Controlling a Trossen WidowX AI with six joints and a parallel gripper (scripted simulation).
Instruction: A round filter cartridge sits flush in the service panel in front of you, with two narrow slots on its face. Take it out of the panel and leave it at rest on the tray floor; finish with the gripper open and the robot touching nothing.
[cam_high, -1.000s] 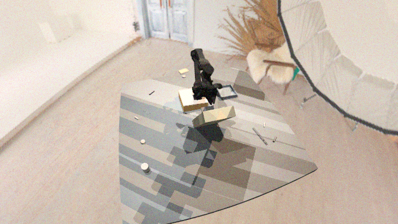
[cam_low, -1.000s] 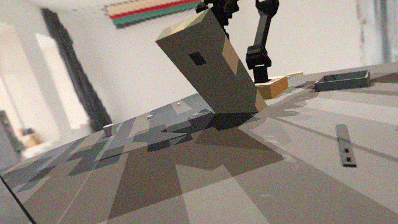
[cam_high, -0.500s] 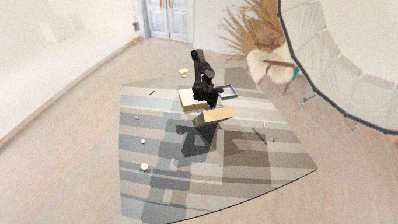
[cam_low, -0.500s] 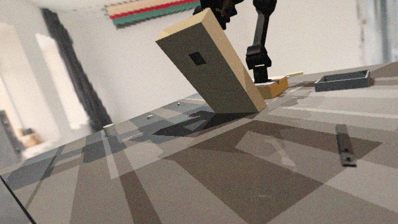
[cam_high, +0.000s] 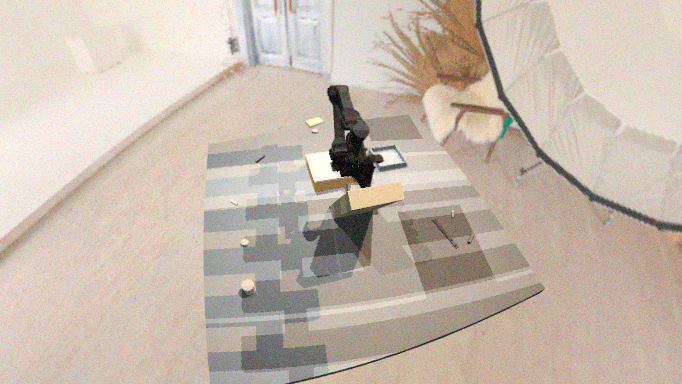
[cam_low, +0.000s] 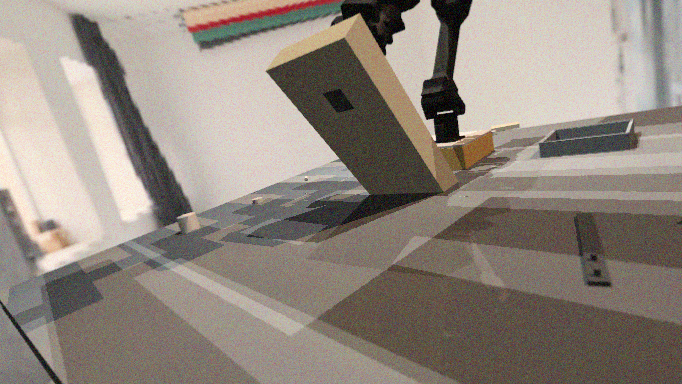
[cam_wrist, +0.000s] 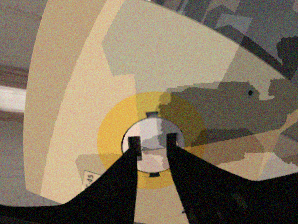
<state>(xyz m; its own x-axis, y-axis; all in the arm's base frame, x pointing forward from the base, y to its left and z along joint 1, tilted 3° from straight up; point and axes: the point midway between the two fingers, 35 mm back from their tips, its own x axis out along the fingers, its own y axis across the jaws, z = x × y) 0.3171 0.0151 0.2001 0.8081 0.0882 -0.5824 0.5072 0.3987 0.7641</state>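
My gripper tip is 20 mm short of the grey filter cartridge and 10 mm above it. Also, from my gripper tip: tan service panel: 30 mm behind, 90 mm below; tray: 420 mm behind, 250 mm to the left, 240 mm below.
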